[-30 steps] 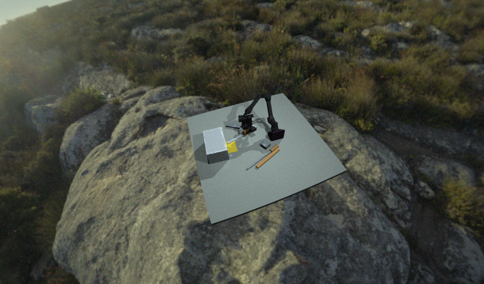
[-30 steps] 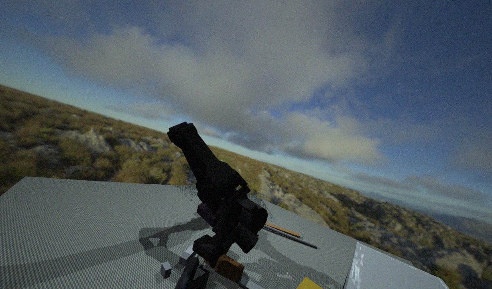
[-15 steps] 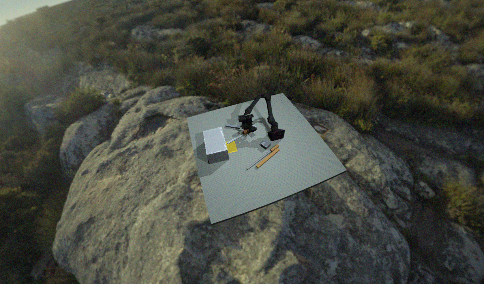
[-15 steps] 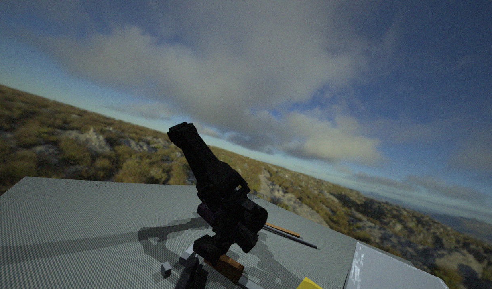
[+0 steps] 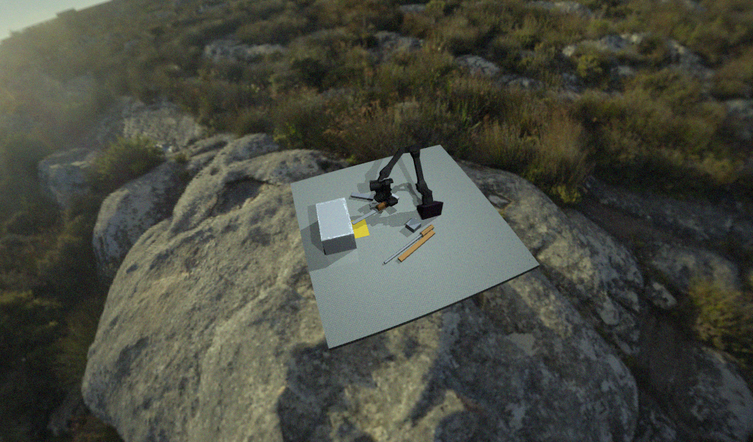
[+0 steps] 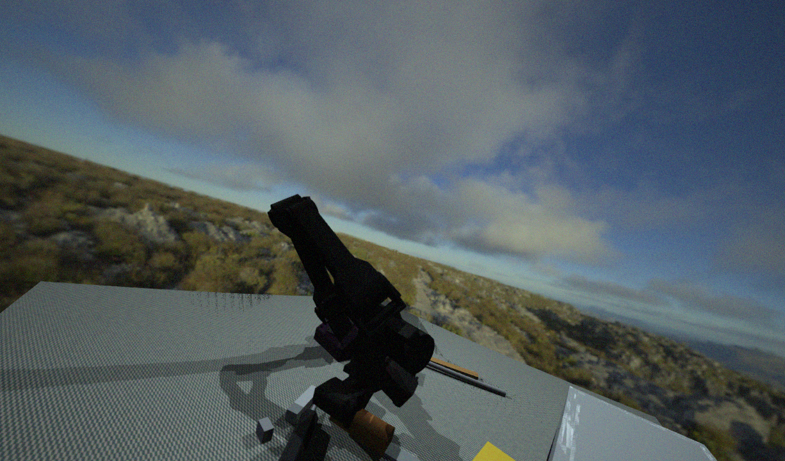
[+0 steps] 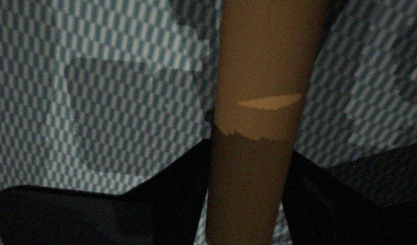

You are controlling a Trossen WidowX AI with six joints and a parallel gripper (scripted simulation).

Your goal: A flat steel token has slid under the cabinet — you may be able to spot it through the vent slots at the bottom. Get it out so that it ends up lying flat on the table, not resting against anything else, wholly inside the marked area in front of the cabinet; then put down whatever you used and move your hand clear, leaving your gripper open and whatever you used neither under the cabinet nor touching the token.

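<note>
Now: gripper tip 8 cm past the grey bar and 5 cm to the left of it. The rest, counted from my gripper tip: grey block 8 cm behind, 25 cm to the left, 1 cm above; small grey cube 6 cm behind, 13 cm to the right; wooden stick 3 cm behind, 39 cm to the left.
</note>
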